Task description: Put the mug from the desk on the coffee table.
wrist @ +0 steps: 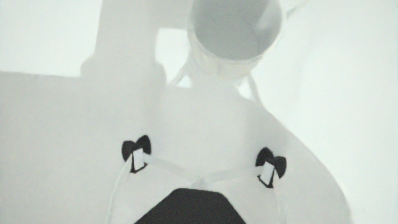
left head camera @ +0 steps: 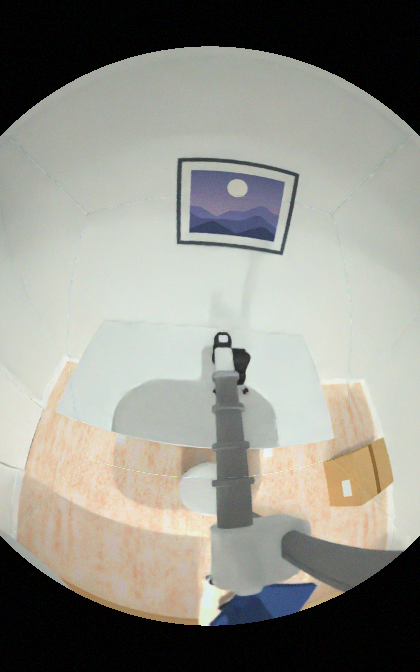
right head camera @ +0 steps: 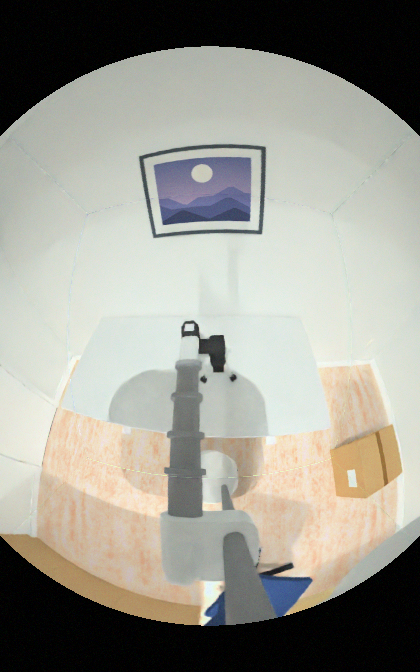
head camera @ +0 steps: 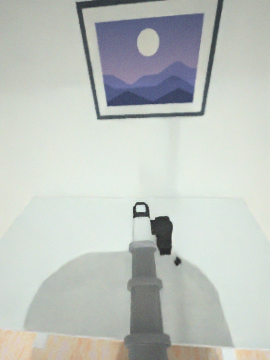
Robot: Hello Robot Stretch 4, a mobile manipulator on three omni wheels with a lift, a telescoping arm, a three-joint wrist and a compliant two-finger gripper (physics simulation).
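Frame: origin at the robot's base, x left, y down, z back, level; metres.
Where they show: gripper, fingertip midpoint: [wrist: 204,153] [head camera: 162,264].
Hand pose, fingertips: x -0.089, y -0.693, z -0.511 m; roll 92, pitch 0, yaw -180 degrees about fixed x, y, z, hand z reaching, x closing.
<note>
After its pixels a point has its place.
The white mug [wrist: 236,45] @[x -0.113, y -0.701, z -0.641 m] is at the top of the wrist view, its open mouth showing and its upper edge cut off. It is beyond the fingertips and not between them. In the head views I cannot make it out against the white desk [head camera: 60,235] @[x 0.484, y -0.693, z -0.702 m] [left head camera: 140,350] [right head camera: 130,345]. My gripper [right head camera: 218,378] [wrist: 204,153] @[x -0.089, y -0.693, z -0.511 m] is open, with its fingertips wide apart and nothing between them, over the shadowed part of the desk top. In the head camera view the arm hides part of it. I cannot identify the coffee table in these views.
A wall with a framed mountain picture [head camera: 148,65] @[x -0.066, y -1.481, z -0.986 m] [left head camera: 236,205] [right head camera: 202,192] rises behind the desk. A round white object [left head camera: 196,490] [right head camera: 220,470] is below the desk's front edge. A cardboard box [left head camera: 362,475] [right head camera: 370,462] is on the floor at right. Something blue [left head camera: 285,602] [right head camera: 287,592] is near the bottom.
</note>
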